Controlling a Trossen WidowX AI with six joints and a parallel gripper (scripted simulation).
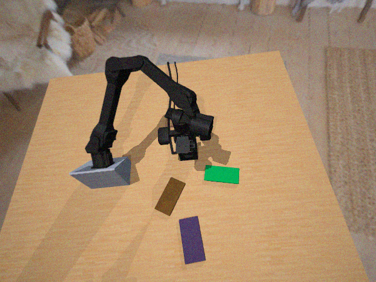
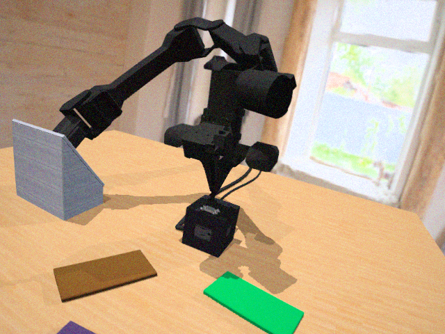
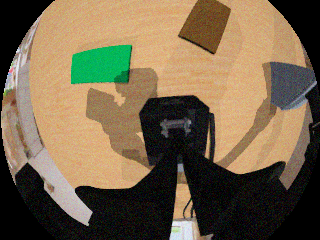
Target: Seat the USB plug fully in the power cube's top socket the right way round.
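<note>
My gripper tip is 2 cm above the grey USB plug. From my gripper tip the other things lie so: green tile 14 cm ahead, 11 cm below, 9 cm to the right; then light grey socket 4 cm below; then brown tile 18 cm to the right, 11 cm below, 7 cm behind.
</note>
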